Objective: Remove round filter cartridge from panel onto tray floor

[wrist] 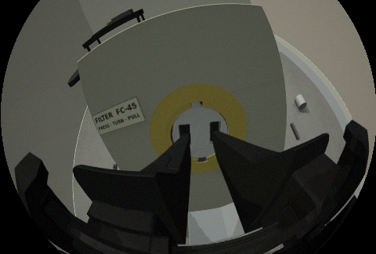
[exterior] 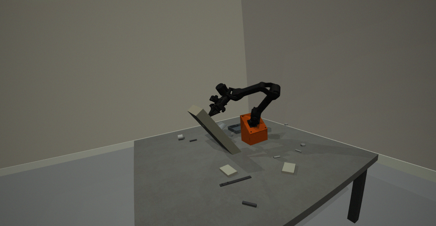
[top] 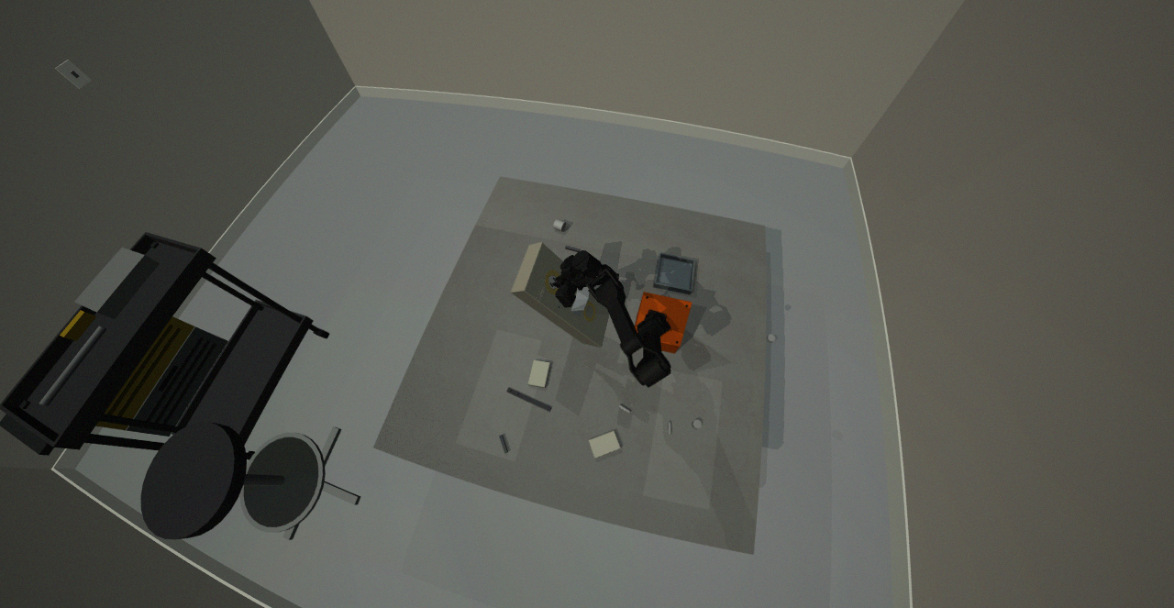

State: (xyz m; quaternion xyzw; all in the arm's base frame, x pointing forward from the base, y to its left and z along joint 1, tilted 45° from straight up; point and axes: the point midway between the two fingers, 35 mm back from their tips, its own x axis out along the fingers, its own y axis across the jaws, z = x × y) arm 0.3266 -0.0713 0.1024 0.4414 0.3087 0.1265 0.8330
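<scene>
My gripper tip is 20 mm short of the round filter cartridge and 10 mm above it. Also, from my gripper tip: grey tray (380 mm behind, 310 mm to the right, 260 mm below); then beige service panel (90 mm below, 30 mm behind).
</scene>
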